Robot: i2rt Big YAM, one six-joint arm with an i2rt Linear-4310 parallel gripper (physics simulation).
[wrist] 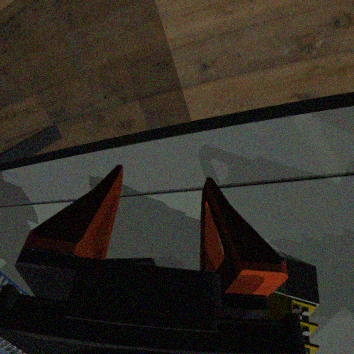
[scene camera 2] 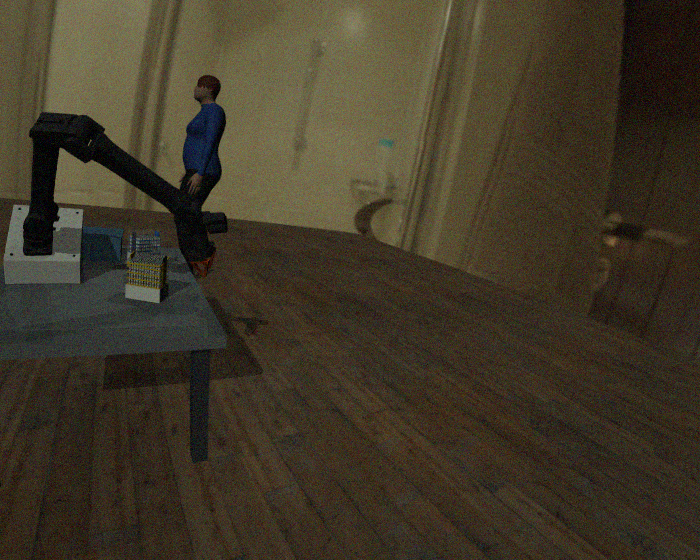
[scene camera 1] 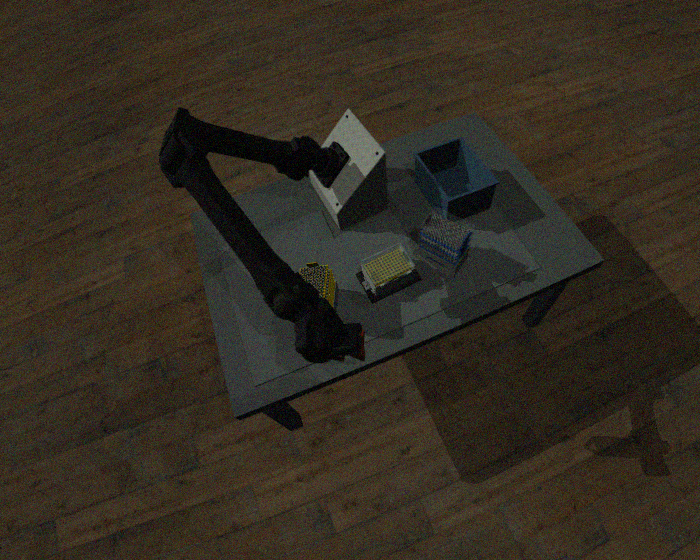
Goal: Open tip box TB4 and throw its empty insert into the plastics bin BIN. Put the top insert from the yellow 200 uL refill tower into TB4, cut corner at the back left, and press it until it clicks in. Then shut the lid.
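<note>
My gripper [scene camera 1: 363, 341] [scene camera 2: 202, 267] [wrist: 163, 177] is partly open and empty, its orange fingers low near the table's long edge opposite the robot's base. The yellow refill tower [scene camera 1: 318, 280] [scene camera 2: 147, 273] [wrist: 306, 327] stands beside it, partly hidden by the arm in scene camera 1 and by the gripper body in the wrist view. Tip box TB4 [scene camera 1: 387, 265] sits in a dark holder near the table's middle; a yellow perforated insert shows through its clear lid, which looks shut. The blue plastics bin BIN [scene camera 1: 455, 175] [scene camera 2: 103, 244] stands at the far side. The cut corner cannot be made out.
A blue-and-white tip stack [scene camera 1: 444, 239] [scene camera 2: 144, 241] stands between TB4 and the bin. The arm's base is on a white sloped block [scene camera 1: 364, 143] [scene camera 2: 42, 271]. A person [scene camera 2: 204, 137] in blue stands beyond the table [scene camera 1: 251, 402] [scene camera 2: 116, 344].
</note>
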